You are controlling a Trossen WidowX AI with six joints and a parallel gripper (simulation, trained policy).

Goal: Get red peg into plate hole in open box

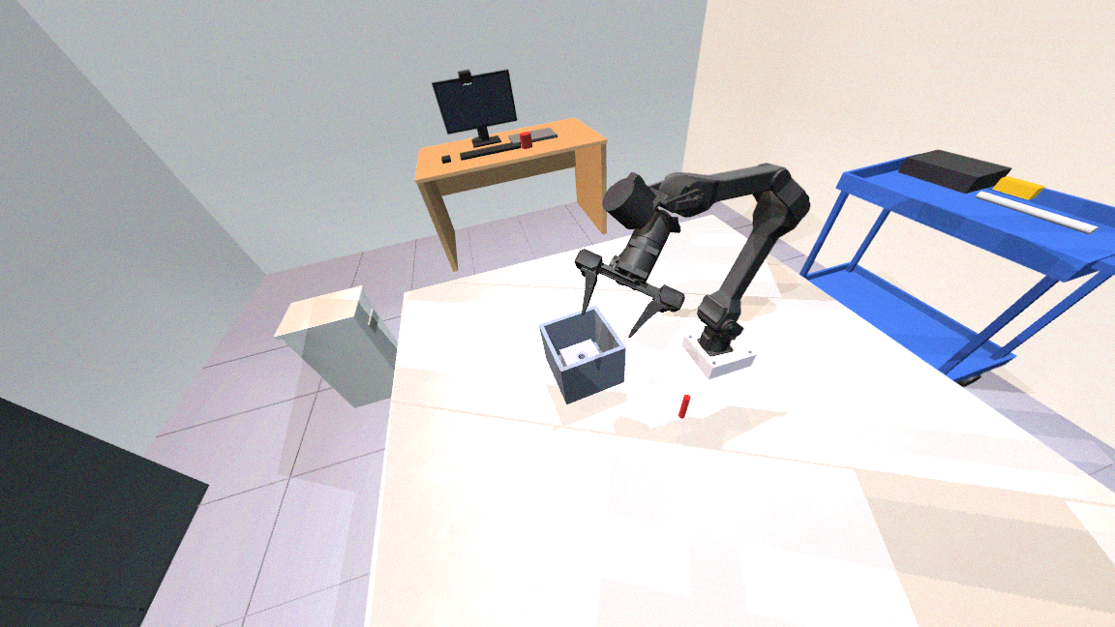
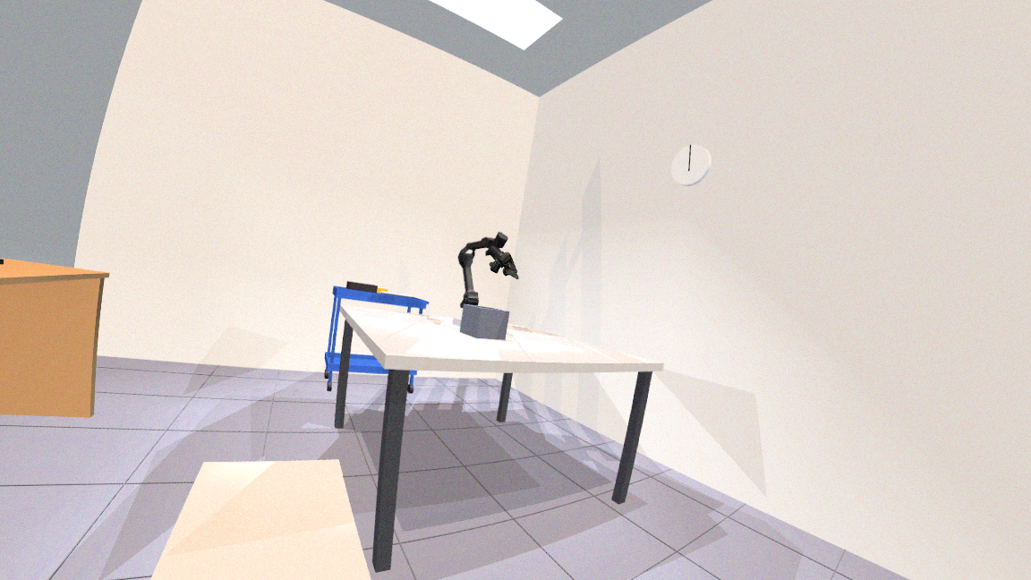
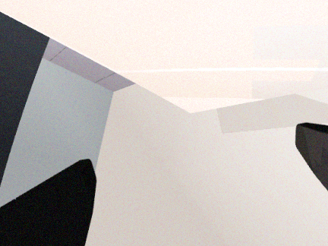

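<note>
Now: gripper tip 27 cm above the red peg, 17 cm past it and 4 cm to the right of it. From my gripper tip the other things lie so: plate 27 cm below, 15 cm to the right, 2 cm ahead.
</note>
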